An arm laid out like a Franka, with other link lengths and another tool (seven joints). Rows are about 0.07 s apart.
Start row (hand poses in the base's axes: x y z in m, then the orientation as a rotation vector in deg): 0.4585, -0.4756, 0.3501, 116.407, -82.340, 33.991
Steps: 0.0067, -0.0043, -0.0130, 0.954, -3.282, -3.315; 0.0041, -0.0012, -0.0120, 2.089, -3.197, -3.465; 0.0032, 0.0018, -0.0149, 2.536, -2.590, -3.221; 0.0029, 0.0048, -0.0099, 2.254, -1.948, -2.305; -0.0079, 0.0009, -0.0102, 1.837, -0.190, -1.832; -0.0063, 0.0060, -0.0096, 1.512, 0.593, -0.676; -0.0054, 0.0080, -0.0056, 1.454, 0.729, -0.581; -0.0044, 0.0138, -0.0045, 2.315, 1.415, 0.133; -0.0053, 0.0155, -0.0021, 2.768, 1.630, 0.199
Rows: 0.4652, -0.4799, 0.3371, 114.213, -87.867, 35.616; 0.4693, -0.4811, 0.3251, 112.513, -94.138, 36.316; 0.4725, -0.4793, 0.3102, 111.148, -100.106, 36.085; 0.4754, -0.4745, 0.3003, 110.336, -104.716, 35.647; 0.4675, -0.4736, 0.2901, 109.609, -107.577, 33.773; 0.4612, -0.4676, 0.2805, 109.809, -108.746, 31.670; 0.4558, -0.4596, 0.2749, 110.041, -109.696, 29.485; 0.4514, -0.4458, 0.2704, 111.460, -110.094, 26.017; 0.4461, -0.4303, 0.2683, 113.146, -110.503, 21.901
